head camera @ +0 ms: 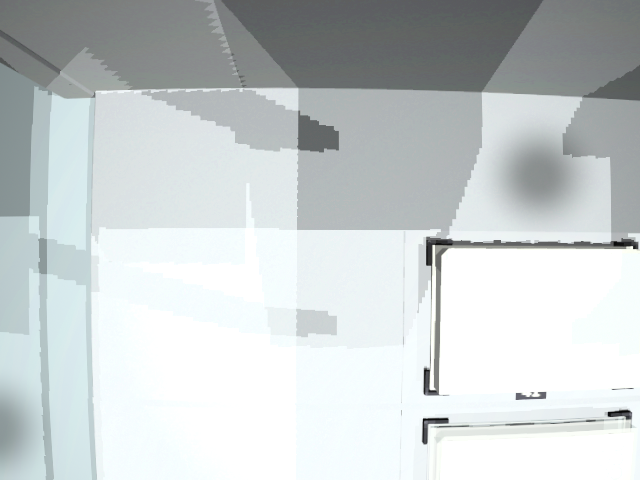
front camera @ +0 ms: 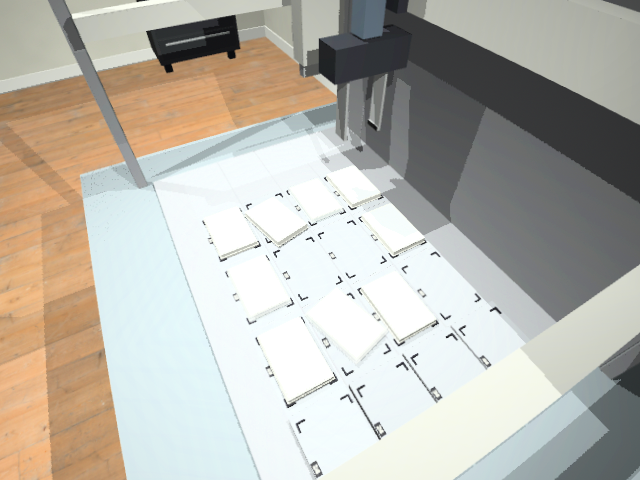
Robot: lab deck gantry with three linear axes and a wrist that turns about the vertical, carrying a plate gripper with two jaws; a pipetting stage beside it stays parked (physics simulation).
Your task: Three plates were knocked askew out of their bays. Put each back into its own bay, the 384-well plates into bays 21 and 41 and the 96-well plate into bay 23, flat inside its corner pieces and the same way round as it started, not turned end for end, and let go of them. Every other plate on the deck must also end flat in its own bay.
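Frame: origin at the robot's base, x ahead, y left, z up, level; millimetres.
Seen in the pictures: gripper, fingertip midpoint: (front camera: 357, 131); robot's base at its link origin: (front camera: 203, 221).
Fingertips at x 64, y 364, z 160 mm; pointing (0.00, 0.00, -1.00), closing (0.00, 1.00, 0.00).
Observation:
Offsets run from my fingertips to a thing's top centre. "pt": to the spot under its first point.
The bay 41 plate {dx +0, dy +0, dz -146 mm} (front camera: 354, 186) (head camera: 532, 317) lies inside its visible corner pieces, square with them and apparently flat. The bay 21 plate {dx +19, dy -219, dz -143 mm} (front camera: 276, 220) is turned askew across its corner pieces at the far side of the deck. The bay 23 plate {dx +315, dy -213, dz -143 mm} (front camera: 347, 326) is also turned askew, in the nearer part of the deck, with one corner toward the front. My gripper (front camera: 358, 132) is open and empty, above the deck beyond the bay 41 plate in the front view. Its jaws do not show in the head view.
Square-lying plates are at bay 31 {pt dx +7, dy -110, dz -146 mm} (front camera: 315, 199) (head camera: 532, 457), bay 11 {pt dx +14, dy -324, dz -146 mm} (front camera: 230, 233), bay 12 {pt dx +174, dy -321, dz -146 mm} (front camera: 259, 287), bay 13 {pt dx +338, dy -322, dz -146 mm} (front camera: 296, 360), bay 33 {pt dx +334, dy -110, dz -146 mm} (front camera: 398, 305) and bay 42 {pt dx +172, dy -3, dz -146 mm} (front camera: 393, 228). A dark wall (front camera: 434, 149) runs along the deck's right side.

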